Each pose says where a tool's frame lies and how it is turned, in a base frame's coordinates. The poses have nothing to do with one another.
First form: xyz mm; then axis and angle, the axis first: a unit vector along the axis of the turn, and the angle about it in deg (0 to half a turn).
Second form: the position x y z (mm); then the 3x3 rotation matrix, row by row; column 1 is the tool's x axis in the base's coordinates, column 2 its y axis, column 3 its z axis. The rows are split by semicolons. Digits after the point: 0 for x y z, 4 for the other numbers.
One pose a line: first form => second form
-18 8 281 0.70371 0.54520 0.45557 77.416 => -18 8 281; 0.6052 -0.1446 0.7828; 0.7447 0.4504 -0.4925; -0.2814 0.8811 0.3802
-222 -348 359 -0.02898 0.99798 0.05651 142.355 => -222 -348 359; -0.7903 -0.0863 0.6066; -0.0173 0.9928 0.1188; -0.6125 0.0834 -0.7861
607 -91 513 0.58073 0.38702 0.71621 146.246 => 607 -91 513; -0.2138 0.0137 0.9768; 0.8096 -0.5571 0.1850; 0.5467 0.8303 0.1080
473 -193 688 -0.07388 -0.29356 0.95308 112.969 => 473 -193 688; -0.3826 -0.8474 -0.3682; 0.9077 -0.2704 -0.3209; 0.1724 -0.4570 0.8726
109 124 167 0.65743 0.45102 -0.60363 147.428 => 109 124 167; -0.0463 0.8714 -0.4885; 0.2214 -0.4679 -0.8556; -0.9741 -0.1477 -0.1713
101 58 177 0.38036 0.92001 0.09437 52.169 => 101 58 177; 0.6693 0.0608 0.7405; 0.2098 0.9406 -0.2668; -0.7128 0.3340 0.6168
